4 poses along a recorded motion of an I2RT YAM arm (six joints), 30 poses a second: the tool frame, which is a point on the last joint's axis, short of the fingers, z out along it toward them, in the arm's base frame.
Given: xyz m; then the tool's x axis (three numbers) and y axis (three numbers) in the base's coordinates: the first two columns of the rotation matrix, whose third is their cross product.
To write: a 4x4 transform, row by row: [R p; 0 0 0 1], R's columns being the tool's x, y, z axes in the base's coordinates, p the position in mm. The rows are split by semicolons. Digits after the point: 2 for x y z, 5 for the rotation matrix.
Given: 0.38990 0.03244 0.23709 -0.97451 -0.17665 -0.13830 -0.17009 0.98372 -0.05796
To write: -0.97451 -0.17009 0.14629 389.90; -0.17665 0.98372 -0.03296 32.44; -0.13830 -0.05796 -0.98869 237.09; 0 0 0 1
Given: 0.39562 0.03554 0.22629 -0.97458 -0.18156 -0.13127 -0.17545 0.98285 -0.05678
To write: -0.97458 -0.17545 0.13933 395.62; -0.18156 0.98285 -0.03231 35.54; -0.13127 -0.05678 -0.98972 226.29; 0 0 0 1
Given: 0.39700 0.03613 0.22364 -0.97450 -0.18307 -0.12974 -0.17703 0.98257 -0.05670
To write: -0.97450 -0.17703 0.13786 397.00; -0.18307 0.98257 -0.03229 36.13; -0.12974 -0.05670 -0.98992 223.64; 0 0 0 1
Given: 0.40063 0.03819 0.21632 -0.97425 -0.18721 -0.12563 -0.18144 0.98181 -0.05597
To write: -0.97425 -0.18144 0.13382 400.63; -0.18721 0.98181 -0.03173 38.19; -0.12563 -0.05597 -0.99050 216.32; 0 0 0 1
